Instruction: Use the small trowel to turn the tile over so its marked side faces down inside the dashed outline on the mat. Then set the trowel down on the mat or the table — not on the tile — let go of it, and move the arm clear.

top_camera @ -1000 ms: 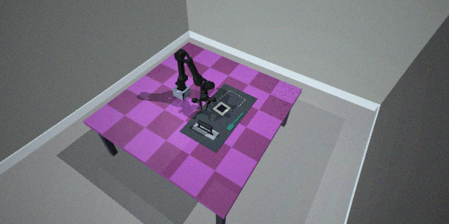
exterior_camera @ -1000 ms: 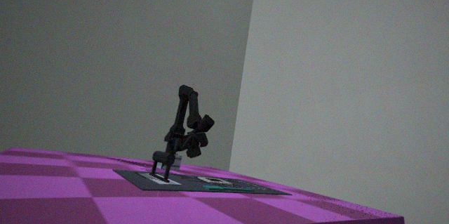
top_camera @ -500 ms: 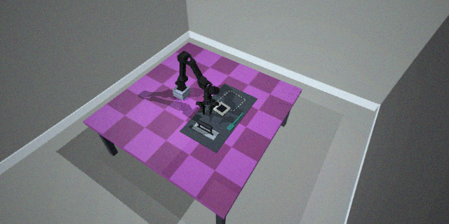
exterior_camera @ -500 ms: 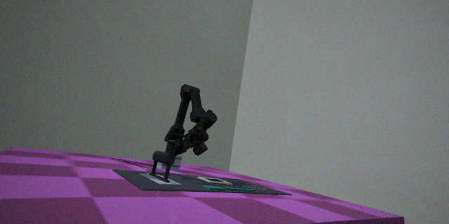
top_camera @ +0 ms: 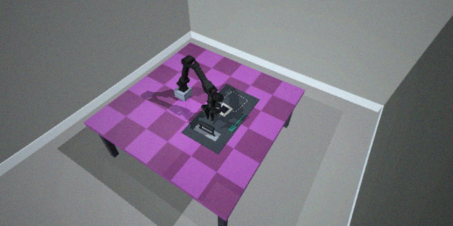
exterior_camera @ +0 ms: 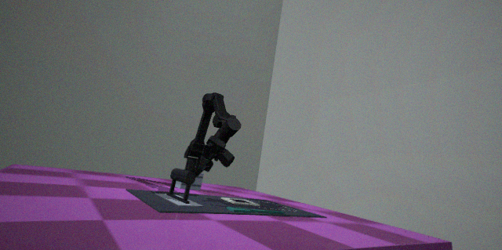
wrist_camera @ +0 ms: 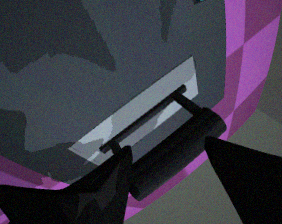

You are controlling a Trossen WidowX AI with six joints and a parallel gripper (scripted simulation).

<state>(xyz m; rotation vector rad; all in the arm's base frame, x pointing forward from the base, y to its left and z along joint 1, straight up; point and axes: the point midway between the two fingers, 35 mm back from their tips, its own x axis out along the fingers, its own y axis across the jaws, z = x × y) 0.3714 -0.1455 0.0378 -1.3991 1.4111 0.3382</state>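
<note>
My gripper tip is 5 cm to the left of the trowel, 5 cm above it and 2 cm past it. From my gripper tip the other things lie so: tool-shaped bar: 16 cm ahead, 13 cm to the left, 8 cm below; dark mat: 15 cm to the left, 11 cm below, 2 cm ahead; tile: 20 cm to the left, 8 cm below.
</note>
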